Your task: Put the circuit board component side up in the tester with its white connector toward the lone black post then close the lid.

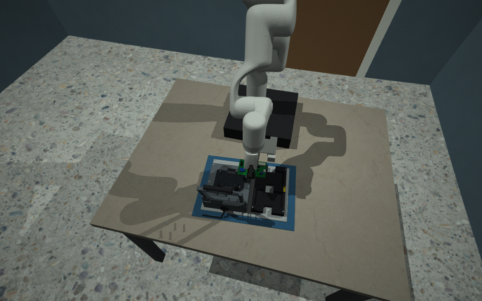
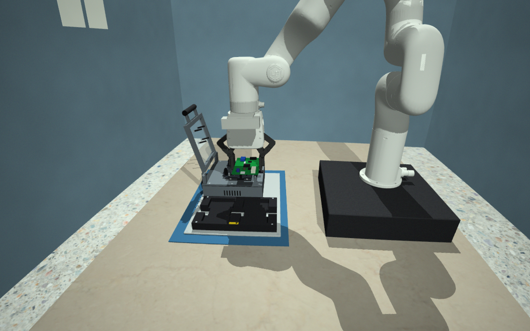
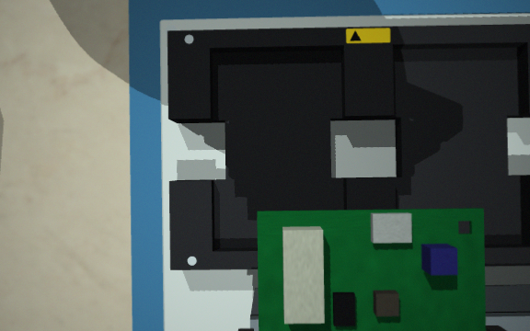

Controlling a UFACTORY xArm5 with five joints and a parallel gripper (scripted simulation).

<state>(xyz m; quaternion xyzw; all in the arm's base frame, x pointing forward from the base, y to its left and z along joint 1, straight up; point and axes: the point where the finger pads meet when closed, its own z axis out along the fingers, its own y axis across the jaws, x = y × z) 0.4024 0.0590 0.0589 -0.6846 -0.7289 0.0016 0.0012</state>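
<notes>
Now: hand 7 cm short of the grey tester, 5 cm to the left of it and 2 cm above it. Round my hand: framed lid 16 cm ahead, 8 cm to the right, 5 cm above; green circuit board right at my hand; black nest 8 cm to the right, 6 cm below, 4 cm ahead.
</notes>
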